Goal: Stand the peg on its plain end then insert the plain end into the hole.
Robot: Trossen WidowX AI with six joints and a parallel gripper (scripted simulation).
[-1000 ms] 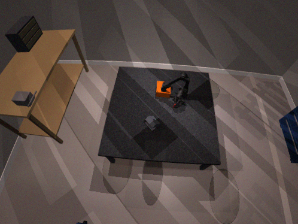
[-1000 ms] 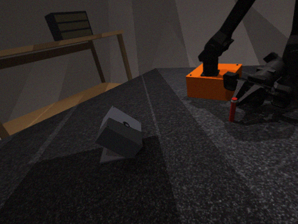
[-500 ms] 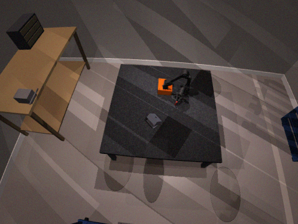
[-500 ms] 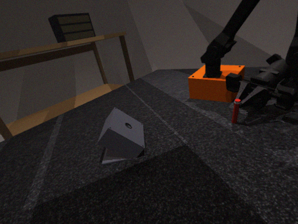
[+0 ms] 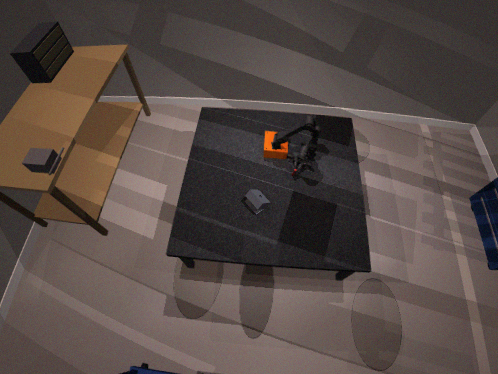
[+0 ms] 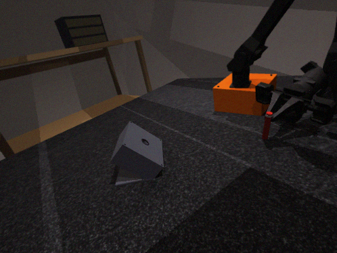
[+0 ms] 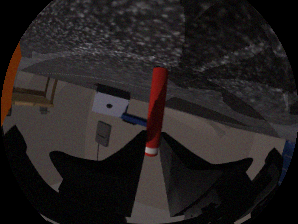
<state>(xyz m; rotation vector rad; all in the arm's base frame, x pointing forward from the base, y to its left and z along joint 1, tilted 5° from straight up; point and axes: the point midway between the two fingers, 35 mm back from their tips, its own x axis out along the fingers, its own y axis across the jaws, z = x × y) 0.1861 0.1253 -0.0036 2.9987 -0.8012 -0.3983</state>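
The peg is right at my gripper tip. Also, from my gripper tip: grey sloped panel (280 mm to the right, 190 mm ahead, 10 mm below).
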